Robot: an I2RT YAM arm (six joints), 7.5 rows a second.
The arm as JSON. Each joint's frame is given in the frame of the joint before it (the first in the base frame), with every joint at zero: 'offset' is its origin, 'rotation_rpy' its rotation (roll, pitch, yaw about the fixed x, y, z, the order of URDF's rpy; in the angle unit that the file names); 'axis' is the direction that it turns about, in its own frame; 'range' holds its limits. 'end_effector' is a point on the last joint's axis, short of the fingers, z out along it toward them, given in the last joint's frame.
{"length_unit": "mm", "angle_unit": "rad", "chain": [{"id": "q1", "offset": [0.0, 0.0, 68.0], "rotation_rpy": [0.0, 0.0, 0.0], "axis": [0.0, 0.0, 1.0], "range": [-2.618, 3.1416]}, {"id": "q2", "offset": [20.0, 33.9, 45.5], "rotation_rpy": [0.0, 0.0, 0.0], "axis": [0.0, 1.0, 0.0], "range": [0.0, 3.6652]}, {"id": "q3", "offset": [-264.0, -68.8, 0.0], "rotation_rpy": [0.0, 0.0, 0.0], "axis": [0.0, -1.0, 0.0], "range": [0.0, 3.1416]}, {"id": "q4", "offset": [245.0, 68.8, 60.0], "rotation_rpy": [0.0, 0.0, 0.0], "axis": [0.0, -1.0, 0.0], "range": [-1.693, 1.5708]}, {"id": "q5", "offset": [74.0, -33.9, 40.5], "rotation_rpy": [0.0, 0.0, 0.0], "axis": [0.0, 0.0, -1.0], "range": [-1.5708, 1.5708]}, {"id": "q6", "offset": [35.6, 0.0, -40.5], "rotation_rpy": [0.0, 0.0, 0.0], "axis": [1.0, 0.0, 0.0], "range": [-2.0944, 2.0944]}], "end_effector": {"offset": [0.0, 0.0, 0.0], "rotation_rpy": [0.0, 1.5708, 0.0]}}
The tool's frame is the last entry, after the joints.
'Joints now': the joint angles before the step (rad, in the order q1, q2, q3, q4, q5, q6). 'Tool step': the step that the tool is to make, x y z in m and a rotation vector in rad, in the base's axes. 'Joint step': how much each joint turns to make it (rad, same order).
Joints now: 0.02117, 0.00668, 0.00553, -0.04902, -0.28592, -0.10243
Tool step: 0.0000, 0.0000, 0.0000, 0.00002, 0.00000, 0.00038
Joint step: -0.00017, 0.00006, 0.00000, 0.00006, -0.00055, -0.00001
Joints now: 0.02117, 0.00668, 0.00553, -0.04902, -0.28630, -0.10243
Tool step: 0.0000, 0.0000, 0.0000, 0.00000, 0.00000, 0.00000
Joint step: 0.00000, 0.00000, 0.00000, 0.00000, 0.00000, 0.00000
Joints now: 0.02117, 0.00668, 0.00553, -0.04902, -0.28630, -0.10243
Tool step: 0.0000, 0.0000, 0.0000, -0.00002, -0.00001, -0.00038
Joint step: 0.00017, -0.00006, 0.00000, -0.00005, 0.00055, 0.00001
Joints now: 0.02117, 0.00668, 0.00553, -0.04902, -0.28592, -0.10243
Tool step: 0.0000, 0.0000, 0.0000, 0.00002, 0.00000, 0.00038
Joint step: -0.00017, 0.00006, 0.00000, 0.00006, -0.00055, -0.00001
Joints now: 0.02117, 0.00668, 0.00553, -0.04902, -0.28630, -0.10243
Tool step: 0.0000, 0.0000, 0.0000, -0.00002, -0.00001, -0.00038
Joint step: 0.00017, -0.00006, 0.00000, -0.00005, 0.00055, 0.00001
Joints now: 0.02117, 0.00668, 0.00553, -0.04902, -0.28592, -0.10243
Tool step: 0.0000, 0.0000, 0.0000, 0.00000, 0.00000, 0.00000
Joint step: 0.00000, 0.00000, 0.00000, 0.00000, 0.00000, 0.00000
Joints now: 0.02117, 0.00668, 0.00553, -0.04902, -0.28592, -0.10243
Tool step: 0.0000, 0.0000, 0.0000, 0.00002, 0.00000, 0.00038
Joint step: -0.00017, 0.00006, 0.00000, 0.00006, -0.00055, -0.00001
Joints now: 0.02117, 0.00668, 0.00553, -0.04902, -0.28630, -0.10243
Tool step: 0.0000, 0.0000, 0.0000, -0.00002, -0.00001, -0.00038
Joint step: 0.00017, -0.00006, 0.00000, -0.00005, 0.00055, 0.00001
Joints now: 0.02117, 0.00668, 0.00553, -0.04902, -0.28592, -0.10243
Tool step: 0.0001, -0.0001, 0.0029, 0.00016, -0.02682, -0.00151
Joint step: -0.00067, -0.00031, 0.00008, 0.02632, 0.00086, -0.00038
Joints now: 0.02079, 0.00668, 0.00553, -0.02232, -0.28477, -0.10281
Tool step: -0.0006, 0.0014, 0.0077, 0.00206, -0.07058, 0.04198
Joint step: -0.00016, -0.00027, 0.00021, 0.07048, -0.04212, 0.00116
